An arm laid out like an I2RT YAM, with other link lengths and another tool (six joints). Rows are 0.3 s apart.
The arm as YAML. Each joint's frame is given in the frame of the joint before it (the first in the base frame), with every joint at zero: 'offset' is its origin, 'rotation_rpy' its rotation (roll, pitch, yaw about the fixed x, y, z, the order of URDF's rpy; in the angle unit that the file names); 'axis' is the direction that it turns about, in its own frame. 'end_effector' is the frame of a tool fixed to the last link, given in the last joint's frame.
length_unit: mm
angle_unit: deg
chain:
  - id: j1
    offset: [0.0, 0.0, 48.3]
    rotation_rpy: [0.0, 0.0, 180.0]
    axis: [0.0, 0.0, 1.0]
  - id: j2
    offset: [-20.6, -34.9, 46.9]
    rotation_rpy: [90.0, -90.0, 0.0]
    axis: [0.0, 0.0, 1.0]
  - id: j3
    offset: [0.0, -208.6, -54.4]
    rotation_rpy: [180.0, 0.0, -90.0]
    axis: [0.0, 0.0, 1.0]
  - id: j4
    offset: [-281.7, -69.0, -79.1]
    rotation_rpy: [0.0, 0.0, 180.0]
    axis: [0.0, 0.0, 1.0]
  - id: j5
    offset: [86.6, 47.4, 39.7]
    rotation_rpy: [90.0, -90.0, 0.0]
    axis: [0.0, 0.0, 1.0]
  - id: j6
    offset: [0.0, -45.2, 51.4]
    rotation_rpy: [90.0, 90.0, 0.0]
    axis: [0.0, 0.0, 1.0]
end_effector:
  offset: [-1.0, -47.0, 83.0]
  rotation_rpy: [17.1, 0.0, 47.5]
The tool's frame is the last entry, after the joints.
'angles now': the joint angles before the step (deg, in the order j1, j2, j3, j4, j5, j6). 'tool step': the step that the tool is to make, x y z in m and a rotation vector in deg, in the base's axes. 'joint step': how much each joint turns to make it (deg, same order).
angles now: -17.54 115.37 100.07 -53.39 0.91 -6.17
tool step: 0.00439 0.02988 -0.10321 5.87 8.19 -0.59
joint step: 3.02 13.58 -0.63 4.72 -2.21 4.41
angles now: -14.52 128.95 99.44 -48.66 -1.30 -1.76
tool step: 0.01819 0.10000 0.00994 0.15 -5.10 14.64
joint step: 11.82 0.26 1.44 3.73 -1.58 -2.52
